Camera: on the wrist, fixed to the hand. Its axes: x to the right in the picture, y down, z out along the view.
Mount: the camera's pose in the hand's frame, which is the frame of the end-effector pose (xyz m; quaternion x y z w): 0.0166 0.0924 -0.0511 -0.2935 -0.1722 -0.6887 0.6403
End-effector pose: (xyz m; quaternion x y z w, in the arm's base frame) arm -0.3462 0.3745 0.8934 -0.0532 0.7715 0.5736 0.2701
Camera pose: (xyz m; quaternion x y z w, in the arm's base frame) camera -0.4147 0.3627 0.9746 -0.5459 0.2425 0.4168 0.6852
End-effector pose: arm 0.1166 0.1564 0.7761 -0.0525 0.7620 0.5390 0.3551
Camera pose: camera 0.0368 0.1557 0.8472 -0.5698 0.2324 0.3332 0.7144
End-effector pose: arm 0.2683 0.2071 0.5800 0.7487 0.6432 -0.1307 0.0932
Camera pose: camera 0.3657 0.2241 0.6206 -0.0134 0.9497 -0.0880 0.3001
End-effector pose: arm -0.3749 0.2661 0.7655 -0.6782 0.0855 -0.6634 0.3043
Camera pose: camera -0.3952 0.1682 0.7276 0.6967 0.2700 0.4925 0.4464
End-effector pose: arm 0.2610 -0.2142 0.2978 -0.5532 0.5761 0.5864 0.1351
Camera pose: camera 0.2068 -0.2920 0.3472 -0.6896 -0.2075 0.5467 0.4272
